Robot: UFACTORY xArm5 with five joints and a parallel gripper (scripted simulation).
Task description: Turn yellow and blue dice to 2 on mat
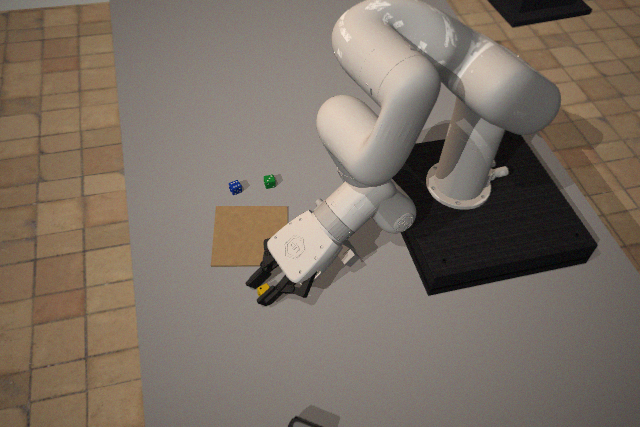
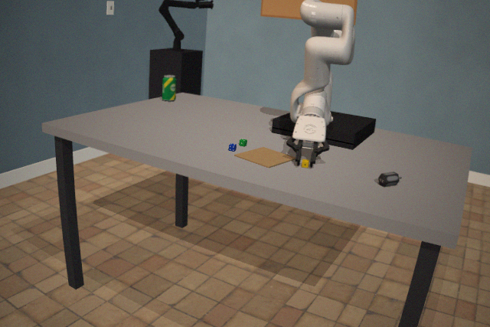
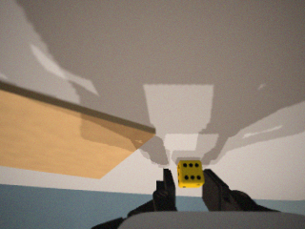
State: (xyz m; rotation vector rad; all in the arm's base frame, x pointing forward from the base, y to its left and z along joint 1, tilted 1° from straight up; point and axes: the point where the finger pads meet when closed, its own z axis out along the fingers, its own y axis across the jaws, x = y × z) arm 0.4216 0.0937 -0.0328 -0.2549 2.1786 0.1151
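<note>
My hand is 20 mm above the yellow die. Round my hand: blue die: 10 mm behind, 250 mm to the right, 20 mm below; green die: 80 mm behind, 250 mm to the right, 20 mm below; mat: 10 mm behind, 130 mm to the right, 20 mm below.
</note>
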